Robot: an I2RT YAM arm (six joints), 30 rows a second.
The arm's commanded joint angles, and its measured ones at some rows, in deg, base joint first. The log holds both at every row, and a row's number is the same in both.
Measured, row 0: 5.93, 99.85, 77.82, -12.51, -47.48, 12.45
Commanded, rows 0 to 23: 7.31, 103.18, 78.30, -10.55, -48.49, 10.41; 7.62, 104.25, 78.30, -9.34, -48.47, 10.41; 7.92, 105.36, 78.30, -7.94, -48.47, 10.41; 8.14, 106.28, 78.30, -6.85, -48.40, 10.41; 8.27, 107.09, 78.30, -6.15, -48.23, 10.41; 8.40, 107.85, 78.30, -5.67, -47.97, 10.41; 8.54, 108.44, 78.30, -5.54, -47.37, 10.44; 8.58, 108.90, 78.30, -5.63, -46.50, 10.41; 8.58, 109.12, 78.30, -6.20, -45.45, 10.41; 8.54, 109.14, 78.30, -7.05, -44.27, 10.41; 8.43, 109.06, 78.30, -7.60, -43.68, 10.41; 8.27, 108.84, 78.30, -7.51, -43.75, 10.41; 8.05, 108.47, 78.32, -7.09, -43.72, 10.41; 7.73, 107.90, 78.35, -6.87, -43.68, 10.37; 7.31, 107.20, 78.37, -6.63, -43.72, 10.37; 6.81, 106.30, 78.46, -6.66, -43.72, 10.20; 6.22, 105.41, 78.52, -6.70, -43.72, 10.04; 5.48, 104.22, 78.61, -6.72, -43.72, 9.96; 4.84, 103.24, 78.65, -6.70, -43.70, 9.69; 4.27, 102.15, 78.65, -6.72, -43.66, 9.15; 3.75, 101.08, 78.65, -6.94, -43.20, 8.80; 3.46, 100.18, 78.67, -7.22, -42.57, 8.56; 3.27, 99.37, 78.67, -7.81, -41.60, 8.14; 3.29, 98.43, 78.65, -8.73, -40.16, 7.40
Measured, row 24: 4.08, 103.11, 77.82, -7.90, -42.68, 9.63
